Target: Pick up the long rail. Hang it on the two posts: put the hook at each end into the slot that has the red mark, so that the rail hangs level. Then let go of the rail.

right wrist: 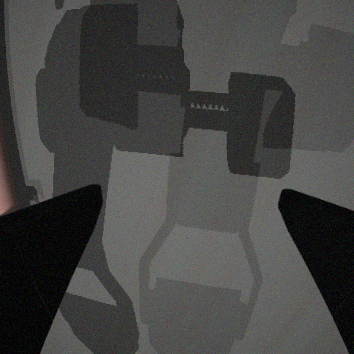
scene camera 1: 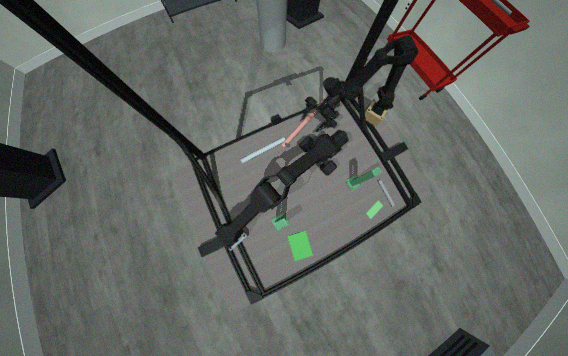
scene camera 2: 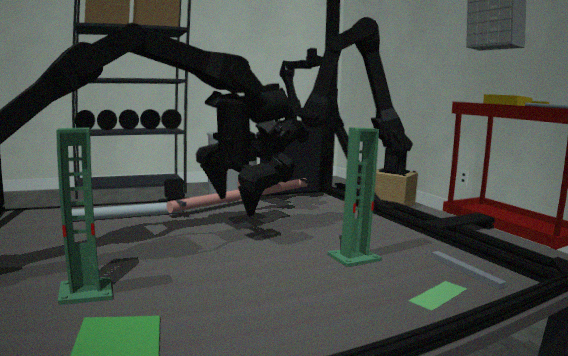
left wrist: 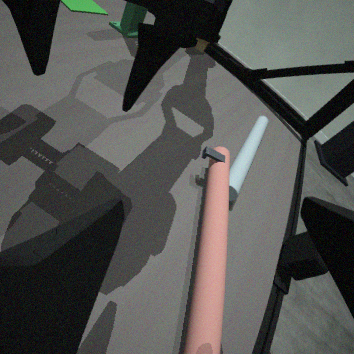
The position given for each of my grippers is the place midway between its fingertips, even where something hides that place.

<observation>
My left gripper [left wrist: 213, 206] is open, with nothing in its grasp. My right gripper [scene camera 2: 236, 206] is open and holds nothing. Also in view: a pale bar [scene camera 2: 157, 208].
The pale bar shows as well in the left wrist view [left wrist: 238, 169]. My right gripper is seen too in the right wrist view [right wrist: 192, 195] and in the left wrist view [left wrist: 80, 90]. The right wrist view misses the pale bar: it is out of frame.
</observation>
